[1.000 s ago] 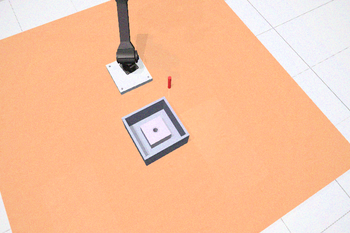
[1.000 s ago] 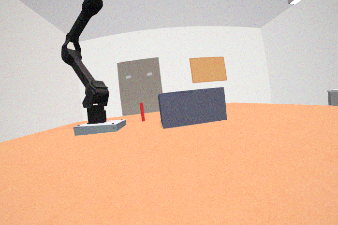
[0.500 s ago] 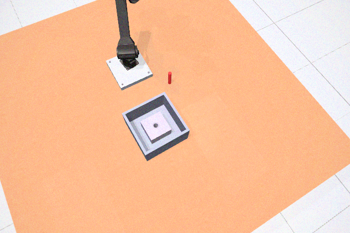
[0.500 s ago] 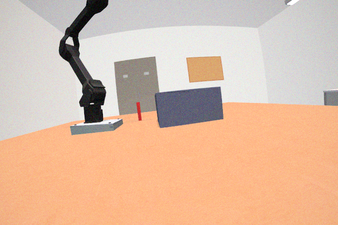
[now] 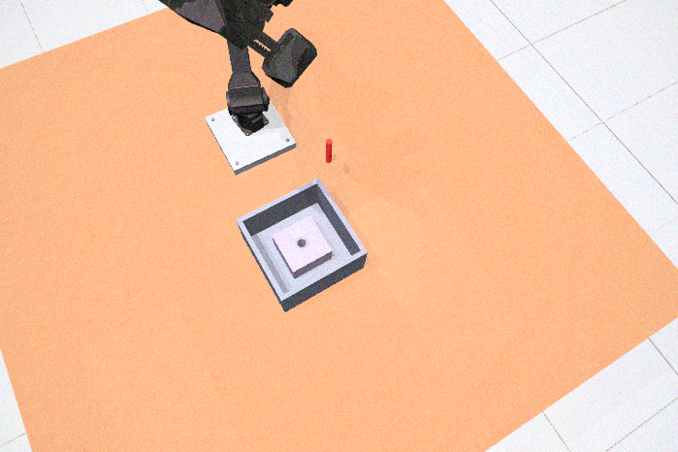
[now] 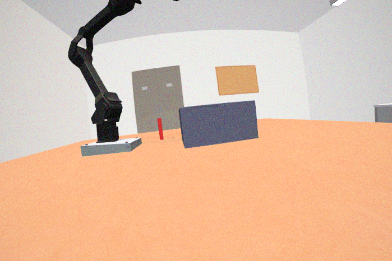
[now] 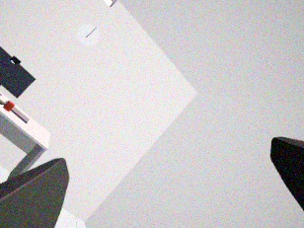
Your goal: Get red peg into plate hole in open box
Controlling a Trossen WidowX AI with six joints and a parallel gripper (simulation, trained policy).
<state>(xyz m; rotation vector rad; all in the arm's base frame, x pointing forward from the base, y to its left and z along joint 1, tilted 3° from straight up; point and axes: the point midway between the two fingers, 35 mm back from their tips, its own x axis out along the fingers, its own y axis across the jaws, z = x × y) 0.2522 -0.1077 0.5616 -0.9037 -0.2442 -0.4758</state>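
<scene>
Now: gripper tip 550 mm above the red peg, 200 mm to the right of it and 130 mm past it. From my gripper tip the other things lie so: grey box: 560 mm below, 20 mm to the left, 20 mm ahead.
</scene>
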